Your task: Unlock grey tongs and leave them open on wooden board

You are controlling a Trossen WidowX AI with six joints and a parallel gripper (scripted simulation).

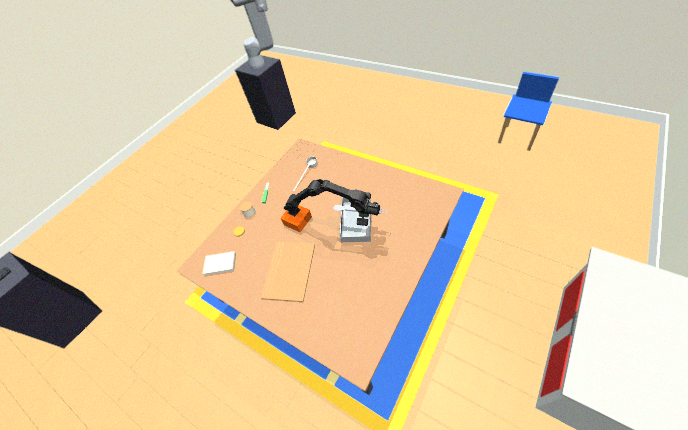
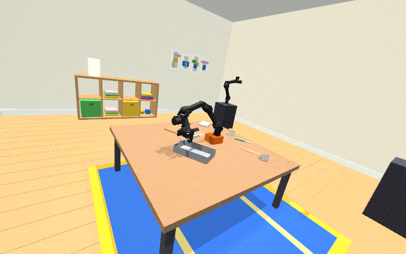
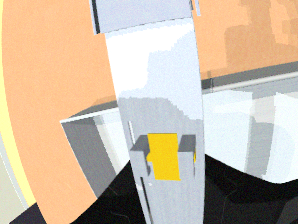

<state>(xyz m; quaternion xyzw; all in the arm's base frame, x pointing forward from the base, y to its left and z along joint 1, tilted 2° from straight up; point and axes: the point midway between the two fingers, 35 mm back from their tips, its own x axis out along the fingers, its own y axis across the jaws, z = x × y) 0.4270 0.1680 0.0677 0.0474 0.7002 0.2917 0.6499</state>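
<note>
My gripper tip is now 3 cm below the yellow lock piece, 3 cm short of it and 1 cm to the left of it. From my gripper tip the other things lie so: roasting tin (9 cm below, 7 cm behind, 3 cm to the right); then green-handled tool (76 cm behind, 11 cm below, 10 cm to the right); then wooden board (50 cm to the right, 23 cm behind, 11 cm below).
</note>
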